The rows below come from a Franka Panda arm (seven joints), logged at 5 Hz.
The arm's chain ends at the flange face. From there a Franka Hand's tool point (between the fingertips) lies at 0.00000 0.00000 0.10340 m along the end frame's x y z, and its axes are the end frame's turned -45 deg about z.
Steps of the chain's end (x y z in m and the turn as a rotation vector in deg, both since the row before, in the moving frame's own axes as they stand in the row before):
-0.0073, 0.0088, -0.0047, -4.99, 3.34, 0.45
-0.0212, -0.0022, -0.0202, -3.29, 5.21, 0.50
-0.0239, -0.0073, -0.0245, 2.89, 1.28, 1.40
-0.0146, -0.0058, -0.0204, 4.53, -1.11, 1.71
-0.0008, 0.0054, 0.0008, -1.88, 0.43, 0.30
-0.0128, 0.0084, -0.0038, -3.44, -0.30, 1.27
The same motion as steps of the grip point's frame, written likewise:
-0.0135, 0.0117, -0.0053, -5.89, -1.17, 0.45
-0.0110, -0.0057, -0.0208, -6.01, 1.36, 0.50
-0.0064, -0.0241, -0.0247, 1.14, 2.95, 1.40
-0.0018, -0.0215, -0.0207, 3.99, 2.42, 1.71
-0.0062, 0.0062, 0.0007, -1.63, -1.03, 0.30
-0.0198, 0.0008, -0.0040, -2.22, -2.64, 1.27

